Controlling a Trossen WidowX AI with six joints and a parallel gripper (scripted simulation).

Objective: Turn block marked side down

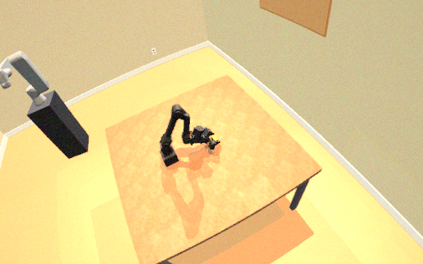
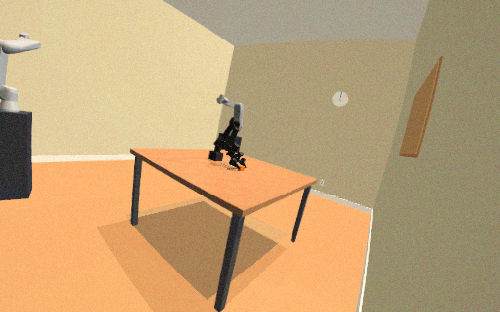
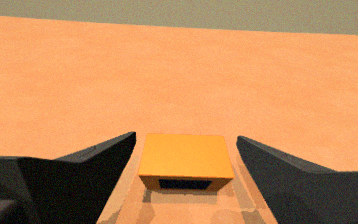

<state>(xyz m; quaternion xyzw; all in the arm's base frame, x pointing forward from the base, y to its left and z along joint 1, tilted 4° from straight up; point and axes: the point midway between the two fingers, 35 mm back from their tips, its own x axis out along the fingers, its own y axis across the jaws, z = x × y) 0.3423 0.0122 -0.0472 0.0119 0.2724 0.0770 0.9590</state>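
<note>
My gripper tip is 3 cm past the orange block and 1 cm above it.
</note>
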